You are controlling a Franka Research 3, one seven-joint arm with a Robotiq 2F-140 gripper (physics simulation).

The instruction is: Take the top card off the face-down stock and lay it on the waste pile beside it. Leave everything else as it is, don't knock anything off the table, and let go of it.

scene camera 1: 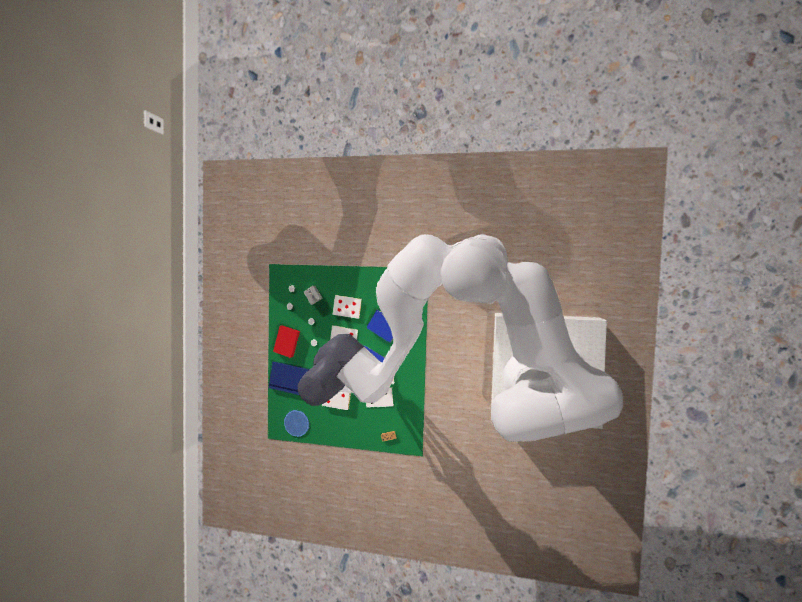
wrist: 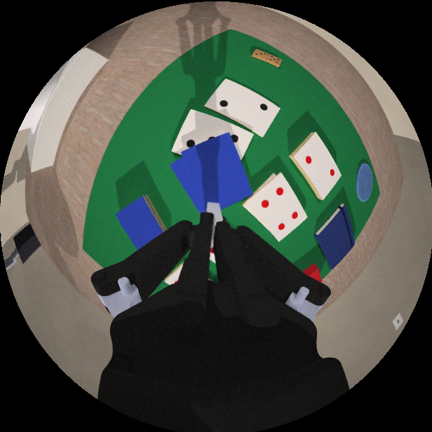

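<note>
A face-down blue stack (wrist: 141,222) (scene camera 1: 380,325) with layered edges lies on the green mat. A blue card back (wrist: 227,167) lies flat beside it in the wrist view, partly over a white card with black dots (wrist: 192,122); what lies under the rest of it is hidden. Another black-dotted white card (wrist: 242,107) (scene camera 1: 379,398) lies beyond. I cannot tell which pile is the waste pile. My gripper (wrist: 211,211) is shut, its tips together at the near edge of the blue card, with no card seen pinched between them. The arm hides the tips in the scene view.
Red-dotted cards (wrist: 275,206) (wrist: 317,165) (scene camera 1: 347,306) lie around. A navy case (wrist: 336,240) (scene camera 1: 283,377), a red box (wrist: 312,273) (scene camera 1: 285,341), a blue disc (wrist: 364,182) (scene camera 1: 296,423), a domino (wrist: 266,58) (scene camera 1: 388,436) and a grey die (scene camera 1: 312,294) are on the mat (scene camera 1: 336,430).
</note>
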